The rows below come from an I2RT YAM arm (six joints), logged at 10 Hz.
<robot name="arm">
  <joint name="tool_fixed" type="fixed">
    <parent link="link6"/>
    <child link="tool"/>
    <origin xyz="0 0 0"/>
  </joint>
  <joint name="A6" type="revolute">
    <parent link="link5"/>
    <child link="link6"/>
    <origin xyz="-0.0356 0 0.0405" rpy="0 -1.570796 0"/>
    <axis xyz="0 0 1"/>
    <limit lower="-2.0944" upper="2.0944"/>
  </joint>
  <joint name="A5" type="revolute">
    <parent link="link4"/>
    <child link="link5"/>
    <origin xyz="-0.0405 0.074 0.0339" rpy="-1.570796 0 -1.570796"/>
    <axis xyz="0 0 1"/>
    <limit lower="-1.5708" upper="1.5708"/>
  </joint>
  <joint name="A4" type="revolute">
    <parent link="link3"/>
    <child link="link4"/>
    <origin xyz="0.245 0.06 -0.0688" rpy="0 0 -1.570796"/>
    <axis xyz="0 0 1"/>
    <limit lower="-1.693" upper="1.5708"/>
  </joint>
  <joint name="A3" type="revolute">
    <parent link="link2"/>
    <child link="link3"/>
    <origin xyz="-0.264 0 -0.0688" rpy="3.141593 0 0"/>
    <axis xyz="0 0 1"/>
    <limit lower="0" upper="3.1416"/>
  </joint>
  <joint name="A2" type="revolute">
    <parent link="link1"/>
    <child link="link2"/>
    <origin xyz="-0.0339 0.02 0.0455" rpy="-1.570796 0 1.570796"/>
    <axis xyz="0 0 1"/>
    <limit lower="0" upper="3.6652"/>
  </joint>
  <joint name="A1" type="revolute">
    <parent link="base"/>
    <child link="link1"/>
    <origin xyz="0 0 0.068" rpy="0 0 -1.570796"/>
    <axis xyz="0 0 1"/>
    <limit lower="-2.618" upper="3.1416"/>
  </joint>
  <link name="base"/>
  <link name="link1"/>
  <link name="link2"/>
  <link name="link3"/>
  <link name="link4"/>
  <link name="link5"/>
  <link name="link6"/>
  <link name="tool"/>
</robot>
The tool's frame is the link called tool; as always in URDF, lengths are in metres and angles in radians.
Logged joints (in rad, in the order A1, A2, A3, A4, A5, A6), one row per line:
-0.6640, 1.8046, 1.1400, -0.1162, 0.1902, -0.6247
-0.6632, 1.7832, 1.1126, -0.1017, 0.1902, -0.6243
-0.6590, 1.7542, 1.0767, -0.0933, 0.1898, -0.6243
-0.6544, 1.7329, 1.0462, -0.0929, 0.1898, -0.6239
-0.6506, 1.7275, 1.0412, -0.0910, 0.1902, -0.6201
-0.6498, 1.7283, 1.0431, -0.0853, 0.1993, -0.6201
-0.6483, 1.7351, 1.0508, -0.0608, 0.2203, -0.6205
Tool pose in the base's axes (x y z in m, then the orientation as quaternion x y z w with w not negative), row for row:
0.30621, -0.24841, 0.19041, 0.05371, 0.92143, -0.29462, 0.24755
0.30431, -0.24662, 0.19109, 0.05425, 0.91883, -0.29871, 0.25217
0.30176, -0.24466, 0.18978, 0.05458, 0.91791, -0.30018, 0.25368
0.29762, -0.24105, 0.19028, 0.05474, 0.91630, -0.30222, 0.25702
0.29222, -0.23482, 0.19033, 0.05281, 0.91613, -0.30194, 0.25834
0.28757, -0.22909, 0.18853, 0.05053, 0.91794, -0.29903, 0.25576
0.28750, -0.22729, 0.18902, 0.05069, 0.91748, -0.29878, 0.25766
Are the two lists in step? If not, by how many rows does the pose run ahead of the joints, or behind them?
The pose runs 2 rows behind the joints: the pose in row i belongs to the joints in row i - 2.
